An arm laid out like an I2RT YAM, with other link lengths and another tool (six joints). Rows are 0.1 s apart.
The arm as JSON. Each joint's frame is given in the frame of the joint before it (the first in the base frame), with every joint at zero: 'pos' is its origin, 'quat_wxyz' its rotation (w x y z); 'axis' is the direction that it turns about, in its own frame. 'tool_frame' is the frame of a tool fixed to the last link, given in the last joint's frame.
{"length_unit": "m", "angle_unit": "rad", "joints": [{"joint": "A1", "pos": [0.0, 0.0, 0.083], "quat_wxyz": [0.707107, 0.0, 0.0, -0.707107], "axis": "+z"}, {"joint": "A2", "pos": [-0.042, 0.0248, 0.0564], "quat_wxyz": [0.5, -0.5, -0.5, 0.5], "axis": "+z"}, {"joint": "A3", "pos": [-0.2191, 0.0, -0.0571], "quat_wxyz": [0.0, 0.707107, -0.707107, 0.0], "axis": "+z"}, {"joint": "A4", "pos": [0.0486, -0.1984, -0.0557], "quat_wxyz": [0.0, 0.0, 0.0, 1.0], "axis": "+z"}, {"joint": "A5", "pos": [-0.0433, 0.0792, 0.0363], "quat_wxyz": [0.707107, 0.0, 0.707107, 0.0], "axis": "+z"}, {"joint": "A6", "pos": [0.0, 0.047, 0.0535], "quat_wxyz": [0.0, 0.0, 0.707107, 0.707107], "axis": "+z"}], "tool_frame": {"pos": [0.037, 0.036, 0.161], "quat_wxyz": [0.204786, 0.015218, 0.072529, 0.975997]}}
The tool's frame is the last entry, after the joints.
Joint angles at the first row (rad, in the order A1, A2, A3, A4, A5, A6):
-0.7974 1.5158 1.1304 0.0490 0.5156 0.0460
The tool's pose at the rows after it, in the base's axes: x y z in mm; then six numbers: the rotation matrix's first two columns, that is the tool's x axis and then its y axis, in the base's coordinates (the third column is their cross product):
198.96 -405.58 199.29 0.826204 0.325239 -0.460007 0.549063 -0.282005 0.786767
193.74 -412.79 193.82 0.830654 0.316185 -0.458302 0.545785 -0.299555 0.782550
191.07 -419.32 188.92 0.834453 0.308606 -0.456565 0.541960 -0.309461 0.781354
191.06 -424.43 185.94 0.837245 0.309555 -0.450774 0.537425 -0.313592 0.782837
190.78 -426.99 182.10 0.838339 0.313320 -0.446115 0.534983 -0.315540 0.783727
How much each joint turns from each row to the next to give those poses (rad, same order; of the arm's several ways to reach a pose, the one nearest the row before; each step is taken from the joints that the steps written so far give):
-0.0386 0.0159 0.0059 0.0100 -0.0222 0.0303
-0.0232 0.0262 0.0123 0.0029 -0.0078 0.0034
-0.0164 0.0263 0.0078 0.0146 -0.0056 0.0016
-0.0124 0.0204 0.0109 0.0081 -0.0128 0.0030
-0.0089 0.0101 -0.0043 0.0130 -0.0126 0.0016

